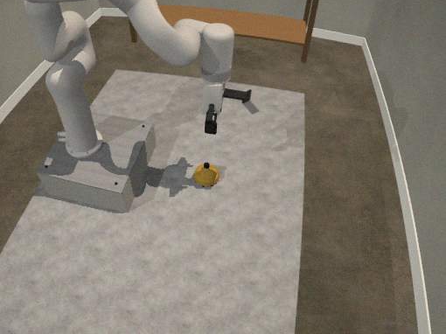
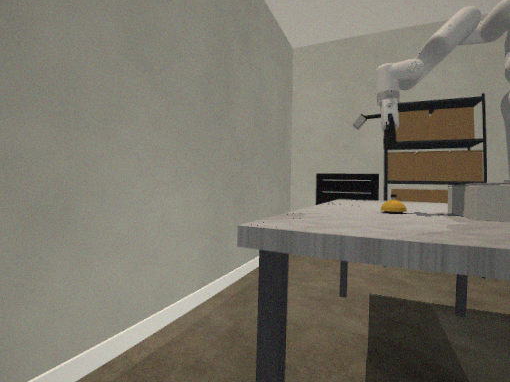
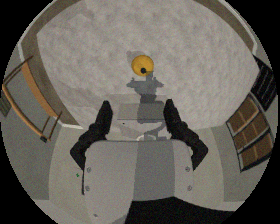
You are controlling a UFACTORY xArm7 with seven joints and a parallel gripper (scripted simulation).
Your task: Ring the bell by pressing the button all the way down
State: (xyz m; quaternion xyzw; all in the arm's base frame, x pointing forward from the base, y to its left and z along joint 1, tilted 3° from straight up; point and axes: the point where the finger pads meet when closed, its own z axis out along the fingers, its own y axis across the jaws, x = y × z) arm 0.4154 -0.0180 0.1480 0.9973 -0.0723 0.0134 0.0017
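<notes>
Right now the small dark button is 190 mm below my hand, 20 mm behind it and 10 mm to the right of it. From my hand the other things lie so: yellow dome bell 200 mm below, 20 mm behind, 10 mm to the right.
</notes>
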